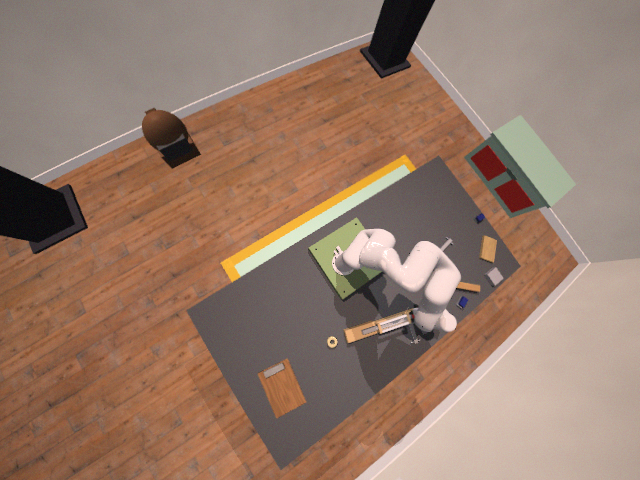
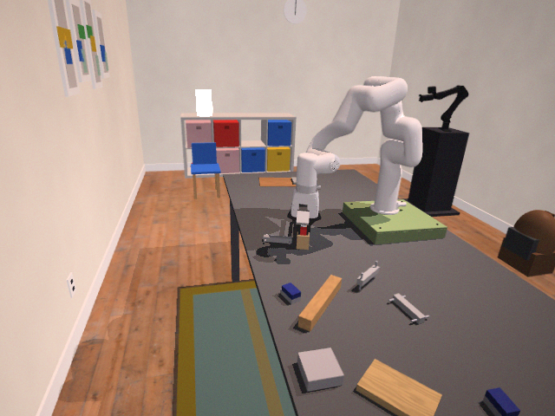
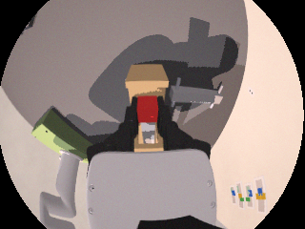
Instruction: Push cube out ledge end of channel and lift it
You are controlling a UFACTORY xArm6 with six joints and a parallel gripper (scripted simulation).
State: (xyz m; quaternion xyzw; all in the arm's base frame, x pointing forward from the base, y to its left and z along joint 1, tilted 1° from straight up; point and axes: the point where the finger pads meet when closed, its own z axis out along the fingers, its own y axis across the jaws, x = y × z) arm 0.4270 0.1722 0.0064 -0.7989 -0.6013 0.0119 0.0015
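Right now the wooden channel is 12 cm to the right of my hand, 4 cm behind it and 1 cm below it. From my hand the other things lie so: wooden bar (37 cm to the left, 5 cm below, 4 cm ahead); then red cube (1 cm below); then grey block (59 cm to the left, 12 cm ahead, 5 cm below).
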